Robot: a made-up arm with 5 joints.
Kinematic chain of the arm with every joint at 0, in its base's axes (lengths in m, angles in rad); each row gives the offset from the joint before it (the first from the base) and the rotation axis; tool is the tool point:
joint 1: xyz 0 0 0.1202 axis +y
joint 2: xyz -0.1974 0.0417 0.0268 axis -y
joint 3: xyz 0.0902 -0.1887 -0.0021 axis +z
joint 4: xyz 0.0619 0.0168 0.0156 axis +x
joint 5: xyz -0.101 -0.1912 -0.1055 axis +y
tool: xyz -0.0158 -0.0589 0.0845
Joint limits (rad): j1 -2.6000..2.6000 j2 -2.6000..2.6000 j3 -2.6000..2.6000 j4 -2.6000..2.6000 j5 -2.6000..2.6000
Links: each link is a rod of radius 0.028 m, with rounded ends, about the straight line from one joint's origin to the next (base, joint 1, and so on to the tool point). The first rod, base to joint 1, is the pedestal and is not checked.
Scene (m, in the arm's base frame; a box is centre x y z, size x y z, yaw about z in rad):
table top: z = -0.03
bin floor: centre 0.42 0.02 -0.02 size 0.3 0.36 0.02 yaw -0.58
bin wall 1: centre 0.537 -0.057 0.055 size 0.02 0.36 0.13 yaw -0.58
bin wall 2: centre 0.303 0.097 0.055 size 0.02 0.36 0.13 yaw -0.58
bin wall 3: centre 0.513 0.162 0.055 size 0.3 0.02 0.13 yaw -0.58
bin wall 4: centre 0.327 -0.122 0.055 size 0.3 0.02 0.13 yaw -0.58
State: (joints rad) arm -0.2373 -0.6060 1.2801 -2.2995 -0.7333
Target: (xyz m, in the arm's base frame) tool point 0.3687 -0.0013 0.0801
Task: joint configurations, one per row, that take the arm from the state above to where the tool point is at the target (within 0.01 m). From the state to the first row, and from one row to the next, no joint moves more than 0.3 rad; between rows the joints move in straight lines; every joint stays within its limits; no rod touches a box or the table.
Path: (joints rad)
1: 0.0346 -0.4352 1.4451 -2.1521 -0.8973
2: 0.3065 -0.2645 1.6101 -2.0047 -1.0612
3: 0.5785 -0.0937 1.7751 -1.8573 -1.2252
4: 0.8504 0.0771 1.9400 -1.7100 -1.3891
5: 1.1223 0.2478 2.1050 -1.5626 -1.5531
6: 1.3942 0.4186 2.2700 -1.4152 -1.7171
7: 1.6662 0.5894 2.4350 -1.2678 -1.8810
8: 1.9381 0.7602 2.6000 -1.1204 -2.0450

